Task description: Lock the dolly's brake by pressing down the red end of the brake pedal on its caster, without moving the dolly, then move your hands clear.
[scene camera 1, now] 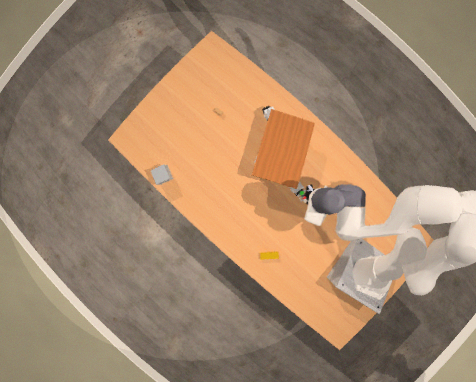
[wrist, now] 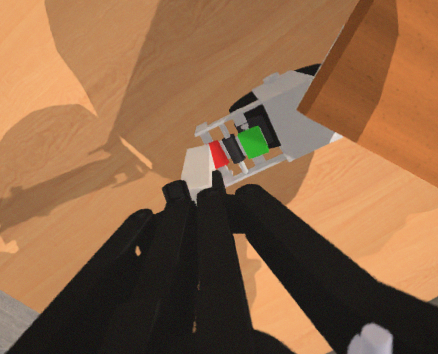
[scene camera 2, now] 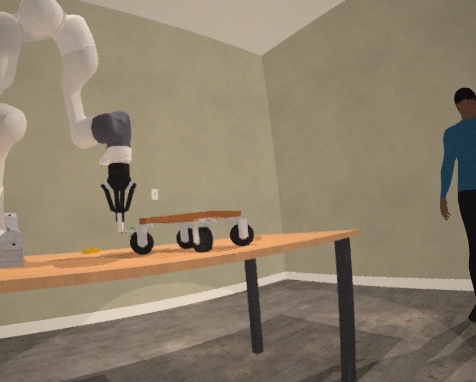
A dolly shows in scene camera 1, in the wrist view and in scene camera 2 (190, 235). The same spot on the dolly: (wrist: 369, 88) is (scene camera 1: 292, 182).
